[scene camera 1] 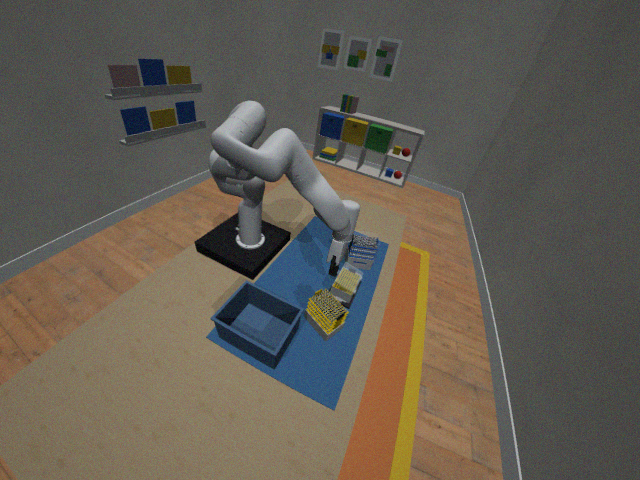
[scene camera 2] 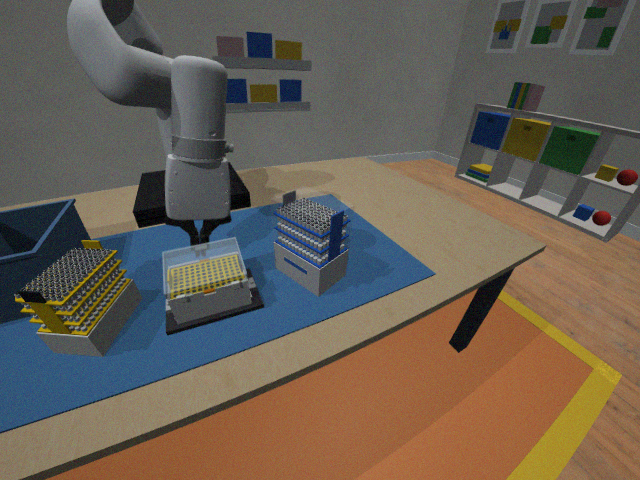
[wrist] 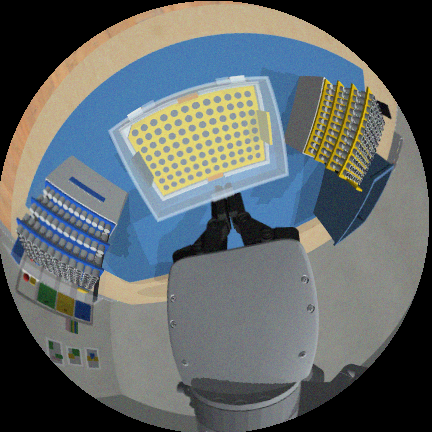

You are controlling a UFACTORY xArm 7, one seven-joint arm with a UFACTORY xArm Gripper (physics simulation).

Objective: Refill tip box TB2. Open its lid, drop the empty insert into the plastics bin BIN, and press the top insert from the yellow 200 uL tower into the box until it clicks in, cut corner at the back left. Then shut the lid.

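Observation:
The tip box TB2 [scene camera 1: 342,294] [scene camera 2: 211,305] stands on the mat with a yellow insert [scene camera 1: 347,279] [scene camera 2: 206,273] [wrist: 200,140] in it. Its clear lid [scene camera 2: 227,245] [wrist: 278,162] lies over the insert and looks closed. My gripper [scene camera 1: 333,272] [scene camera 2: 200,241] [wrist: 225,192] is shut and empty, pointing down at the robot-side edge of the lid, near the middle. Whether its tips touch the lid is unclear. The yellow tower [scene camera 1: 326,312] [scene camera 2: 77,297] [wrist: 340,125] holds several stacked inserts. BIN [scene camera 1: 248,342] [scene camera 2: 15,281] [wrist: 345,205] is a dark blue open bin beside it.
A blue-marked tower [scene camera 1: 362,253] [scene camera 2: 310,237] [wrist: 70,215] stands on the other side of the box from the yellow tower. A dark plate [scene camera 2: 171,327] lies under the box. The black robot base [scene camera 1: 242,258] stands behind the blue mat [scene camera 1: 315,372] [scene camera 2: 372,273].

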